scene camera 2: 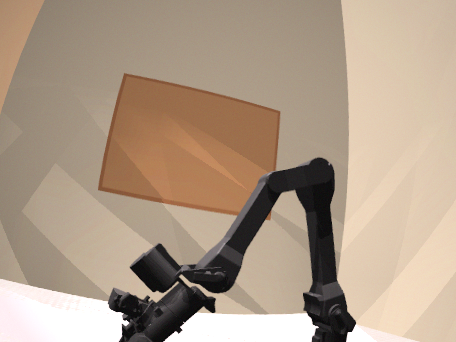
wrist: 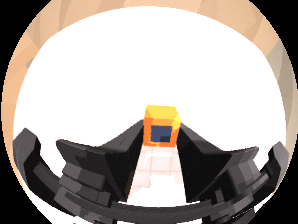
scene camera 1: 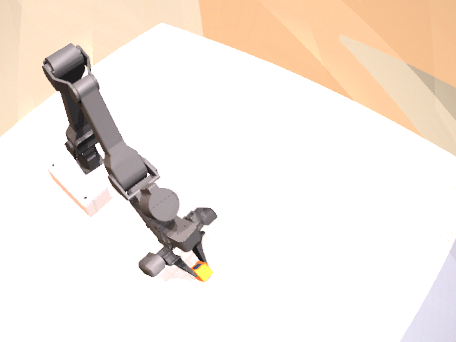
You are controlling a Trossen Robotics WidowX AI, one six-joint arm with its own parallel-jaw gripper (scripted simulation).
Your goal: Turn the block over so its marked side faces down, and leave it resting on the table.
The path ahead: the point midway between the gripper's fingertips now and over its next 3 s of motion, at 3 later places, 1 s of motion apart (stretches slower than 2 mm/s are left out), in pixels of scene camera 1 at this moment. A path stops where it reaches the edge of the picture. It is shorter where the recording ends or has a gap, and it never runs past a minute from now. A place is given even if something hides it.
My gripper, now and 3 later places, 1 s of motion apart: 201, 271; 200, 268; 201, 270; 187, 248
